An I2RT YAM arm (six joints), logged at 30 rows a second.
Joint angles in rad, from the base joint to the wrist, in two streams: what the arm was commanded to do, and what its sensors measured. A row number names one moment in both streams.
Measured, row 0: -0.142 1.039 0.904 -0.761 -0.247 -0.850
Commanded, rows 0 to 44: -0.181 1.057 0.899 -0.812 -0.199 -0.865; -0.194 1.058 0.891 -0.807 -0.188 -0.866; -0.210 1.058 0.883 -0.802 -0.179 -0.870; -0.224 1.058 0.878 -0.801 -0.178 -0.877; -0.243 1.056 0.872 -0.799 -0.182 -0.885; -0.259 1.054 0.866 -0.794 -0.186 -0.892; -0.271 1.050 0.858 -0.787 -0.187 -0.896; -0.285 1.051 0.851 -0.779 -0.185 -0.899; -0.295 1.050 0.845 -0.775 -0.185 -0.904; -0.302 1.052 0.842 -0.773 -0.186 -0.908; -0.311 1.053 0.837 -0.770 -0.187 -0.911; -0.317 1.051 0.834 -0.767 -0.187 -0.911; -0.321 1.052 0.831 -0.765 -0.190 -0.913; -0.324 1.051 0.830 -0.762 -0.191 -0.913; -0.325 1.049 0.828 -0.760 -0.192 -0.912; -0.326 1.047 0.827 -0.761 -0.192 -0.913; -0.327 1.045 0.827 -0.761 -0.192 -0.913; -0.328 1.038 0.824 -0.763 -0.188 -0.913; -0.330 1.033 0.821 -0.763 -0.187 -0.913; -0.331 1.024 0.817 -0.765 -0.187 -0.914; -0.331 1.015 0.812 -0.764 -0.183 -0.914; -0.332 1.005 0.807 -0.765 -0.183 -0.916; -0.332 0.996 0.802 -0.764 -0.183 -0.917; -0.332 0.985 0.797 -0.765 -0.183 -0.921; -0.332 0.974 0.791 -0.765 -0.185 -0.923; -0.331 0.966 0.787 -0.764 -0.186 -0.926; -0.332 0.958 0.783 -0.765 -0.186 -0.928; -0.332 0.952 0.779 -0.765 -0.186 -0.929; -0.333 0.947 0.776 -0.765 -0.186 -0.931; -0.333 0.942 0.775 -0.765 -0.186 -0.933; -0.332 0.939 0.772 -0.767 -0.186 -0.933; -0.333 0.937 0.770 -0.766 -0.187 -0.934; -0.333 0.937 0.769 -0.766 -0.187 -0.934; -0.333 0.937 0.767 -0.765 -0.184 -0.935; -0.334 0.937 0.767 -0.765 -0.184 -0.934; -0.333 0.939 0.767 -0.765 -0.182 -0.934; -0.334 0.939 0.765 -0.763 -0.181 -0.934; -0.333 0.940 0.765 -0.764 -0.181 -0.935; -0.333 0.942 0.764 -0.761 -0.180 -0.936; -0.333 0.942 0.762 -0.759 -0.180 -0.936; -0.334 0.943 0.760 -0.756 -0.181 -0.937; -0.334 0.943 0.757 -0.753 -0.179 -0.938; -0.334 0.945 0.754 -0.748 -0.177 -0.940; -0.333 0.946 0.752 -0.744 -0.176 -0.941; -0.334 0.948 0.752 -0.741 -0.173 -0.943
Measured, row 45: -0.323 0.948 0.769 -0.767 -0.186 -0.936
